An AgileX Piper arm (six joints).
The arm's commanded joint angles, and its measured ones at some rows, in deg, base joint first. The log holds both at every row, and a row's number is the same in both.
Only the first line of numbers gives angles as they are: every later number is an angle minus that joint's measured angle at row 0.
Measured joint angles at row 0:
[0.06 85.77 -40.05 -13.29 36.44 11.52]
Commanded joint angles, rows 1 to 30:
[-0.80 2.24 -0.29 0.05 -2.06 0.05]
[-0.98 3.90 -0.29 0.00 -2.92 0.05]
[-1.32 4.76 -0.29 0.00 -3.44 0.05]
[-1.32 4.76 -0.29 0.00 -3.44 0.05]
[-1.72 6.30 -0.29 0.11 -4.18 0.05]
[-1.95 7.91 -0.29 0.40 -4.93 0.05]
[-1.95 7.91 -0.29 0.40 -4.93 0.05]
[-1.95 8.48 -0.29 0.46 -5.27 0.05]
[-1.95 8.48 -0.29 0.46 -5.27 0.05]
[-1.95 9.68 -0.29 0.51 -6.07 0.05]
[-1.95 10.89 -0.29 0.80 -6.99 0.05]
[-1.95 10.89 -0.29 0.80 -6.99 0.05]
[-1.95 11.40 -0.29 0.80 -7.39 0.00]
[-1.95 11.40 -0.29 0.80 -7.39 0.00]
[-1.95 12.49 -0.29 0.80 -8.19 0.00]
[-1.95 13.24 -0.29 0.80 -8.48 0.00]
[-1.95 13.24 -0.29 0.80 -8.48 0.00]
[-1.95 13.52 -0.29 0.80 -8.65 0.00]
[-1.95 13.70 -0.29 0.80 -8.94 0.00]
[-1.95 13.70 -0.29 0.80 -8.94 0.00]
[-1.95 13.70 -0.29 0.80 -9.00 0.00]
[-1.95 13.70 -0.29 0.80 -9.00 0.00]
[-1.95 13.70 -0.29 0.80 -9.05 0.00]
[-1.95 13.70 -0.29 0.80 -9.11 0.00]
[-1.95 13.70 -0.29 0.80 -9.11 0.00]
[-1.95 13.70 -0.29 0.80 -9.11 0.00]
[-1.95 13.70 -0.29 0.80 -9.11 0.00]
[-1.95 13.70 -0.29 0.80 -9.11 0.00]
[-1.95 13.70 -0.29 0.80 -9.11 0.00]
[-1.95 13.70 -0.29 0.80 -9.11 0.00]
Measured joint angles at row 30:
[-1.55 13.47 -0.06 0.63 -9.11 0.11]
